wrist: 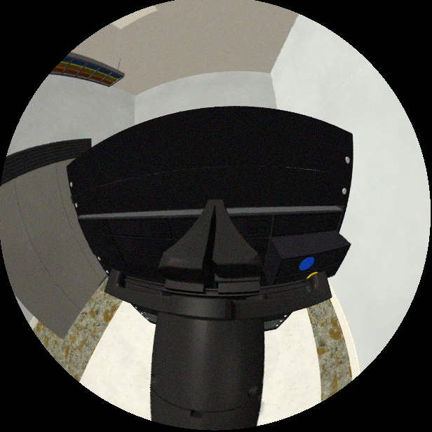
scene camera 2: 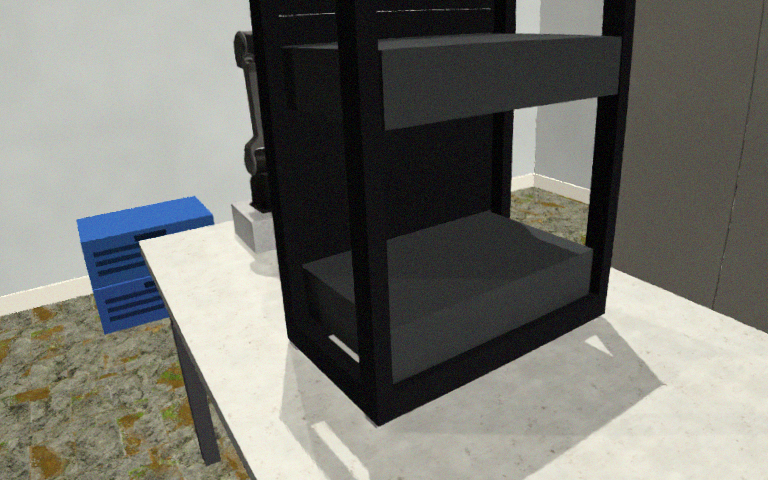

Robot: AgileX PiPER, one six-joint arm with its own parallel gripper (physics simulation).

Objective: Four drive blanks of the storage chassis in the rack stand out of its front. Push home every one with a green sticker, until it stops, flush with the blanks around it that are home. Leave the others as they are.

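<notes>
My gripper is shut, its fingertips together in front of the storage chassis in the wrist view. The tips overlap the chassis's upper front edge; I cannot tell whether they touch a blank. To the right, a drive blank with a blue sticker stands well out of the front. Just below it a yellow sticker shows in part, mostly covered by the gripper's body. No green sticker shows; the fingers hide part of the blank rows. In scene camera 2 the rack is seen from behind and hides the gripper and the blanks.
The rack holds an upper grey box and a lower grey box. It stands on a white table. Part of the arm shows beyond the rack. A blue cabinet stands past the table's edge. A black panel spans above the chassis.
</notes>
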